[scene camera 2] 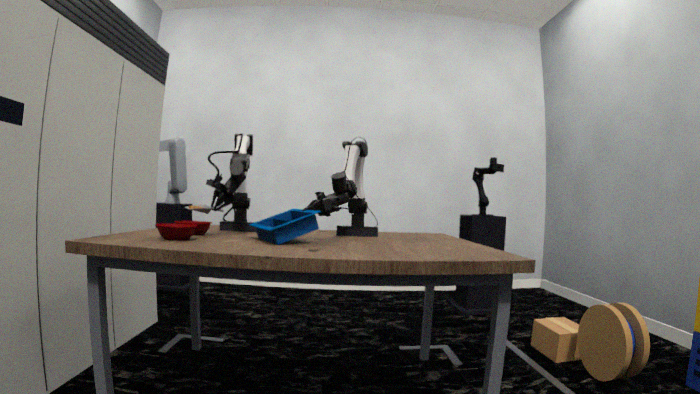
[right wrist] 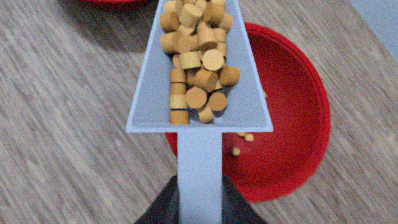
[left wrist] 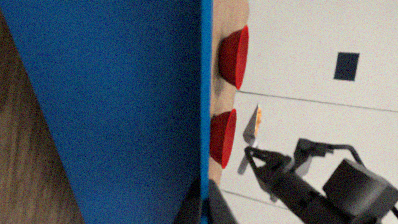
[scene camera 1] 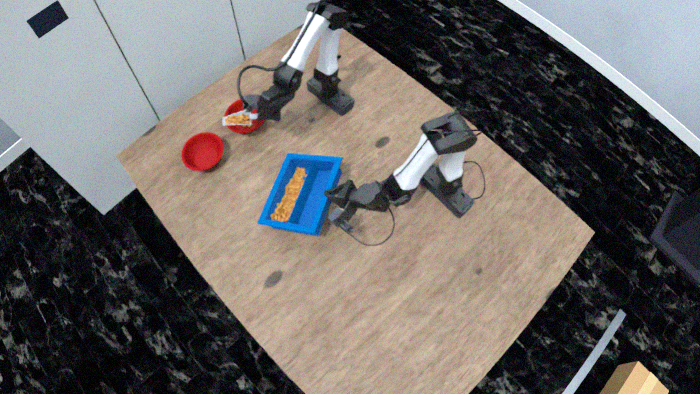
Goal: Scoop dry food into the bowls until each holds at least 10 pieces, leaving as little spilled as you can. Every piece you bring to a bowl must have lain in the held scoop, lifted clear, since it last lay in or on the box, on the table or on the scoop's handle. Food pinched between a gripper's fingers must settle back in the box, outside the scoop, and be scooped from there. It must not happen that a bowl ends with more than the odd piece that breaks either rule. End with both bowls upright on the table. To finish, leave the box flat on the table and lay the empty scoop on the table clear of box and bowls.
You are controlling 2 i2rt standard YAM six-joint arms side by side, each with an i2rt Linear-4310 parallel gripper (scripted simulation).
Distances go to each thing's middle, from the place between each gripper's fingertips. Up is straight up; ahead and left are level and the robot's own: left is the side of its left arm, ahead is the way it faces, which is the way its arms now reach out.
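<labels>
My left hand [scene camera 1: 324, 193] is 5 cm above the blue box [scene camera 1: 307, 204], while it is also 4 cm short of the box and 8 cm to the left of it.
As for my right hand, the blue box is 40 mm below it, 80 mm ahead of it and 310 mm to the left of it.
</labels>
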